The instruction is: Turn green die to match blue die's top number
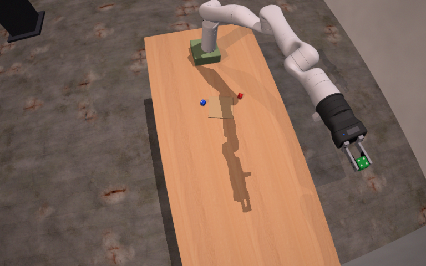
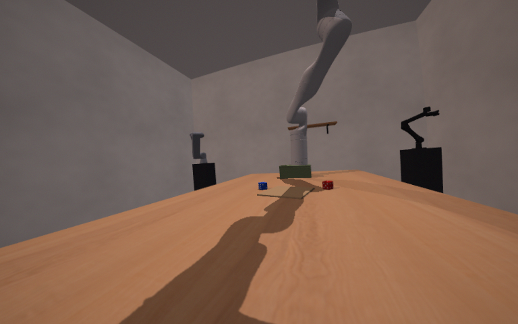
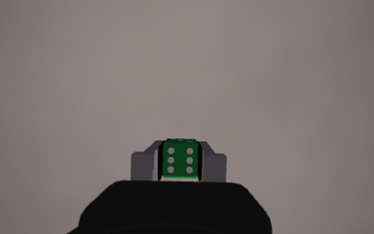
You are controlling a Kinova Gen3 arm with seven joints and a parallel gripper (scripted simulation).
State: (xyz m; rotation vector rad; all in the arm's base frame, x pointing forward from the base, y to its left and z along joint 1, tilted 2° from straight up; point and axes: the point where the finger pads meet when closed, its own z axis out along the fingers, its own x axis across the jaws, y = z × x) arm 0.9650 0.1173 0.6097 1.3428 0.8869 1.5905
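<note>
Now: hand 55 cm past the tan mat, 15 cm to the left of it and 68 cm above it. Also, from my hand: red die 59 cm behind, 2 cm to the right, 67 cm below; then blue die 59 cm behind, 25 cm to the right, 67 cm below; then green die 1 cm ahead.
</note>
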